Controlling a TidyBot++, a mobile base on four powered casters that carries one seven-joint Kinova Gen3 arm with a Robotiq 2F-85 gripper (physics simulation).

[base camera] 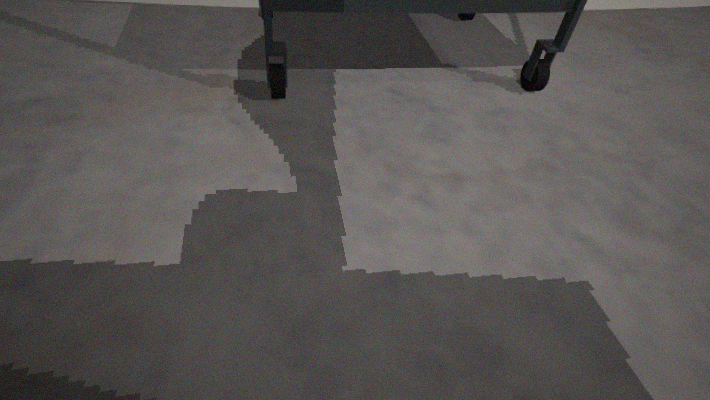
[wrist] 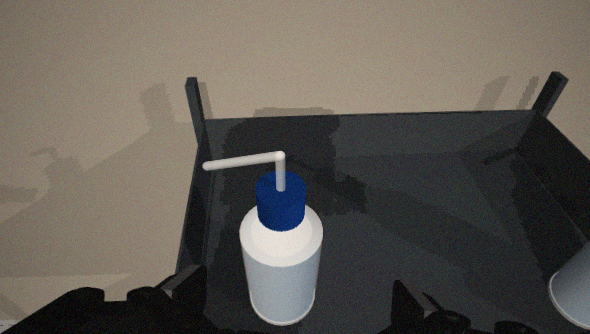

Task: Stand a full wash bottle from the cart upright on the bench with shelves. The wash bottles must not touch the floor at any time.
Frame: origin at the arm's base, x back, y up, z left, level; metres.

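Seen in the pictures: gripper, fingertip midpoint: (wrist: pixel 298 294).
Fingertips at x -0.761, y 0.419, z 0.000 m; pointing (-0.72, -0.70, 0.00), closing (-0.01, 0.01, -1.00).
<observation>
Pixels of each thing's top centre, then the offset from my fingertips to it. "pt": a spot on its surface instead. Level surfaces: height alone.
- wash bottle, middle of its top: (wrist: pixel 263 149) dx -0.074, dy +0.022, dz +0.027 m
- pale bottle, surface spot: (wrist: pixel 575 292) pt dx -0.078, dy -0.121, dz -0.243 m
- grey floor, its level: dy -0.815 m
A wash bottle (wrist: pixel 282 280) with a blue cap and a bent white spout stands upright in the tray of the dark cart (wrist: pixel 400 134) (base camera: pixel 425 5), near its left wall. Its body is pale blue below a white shoulder; its fill level is hard to tell. The spout points left. My gripper (wrist: pixel 298 294) is open, with one black finger on each side of the bottle in the wrist view and visible gaps to it. Part of another pale bottle (wrist: pixel 575 292) shows at the right edge; its cap is out of view. The bench with shelves does not show.
The tray has raised walls and corner posts, at the back left (wrist: pixel 192 100) and back right (wrist: pixel 550 92). A beige wall (wrist: pixel 350 50) is behind it. In the base camera view, the cart's casters (base camera: pixel 277 80) (base camera: pixel 535 75) stand on the grey floor (base camera: pixel 450 175) ahead.
</observation>
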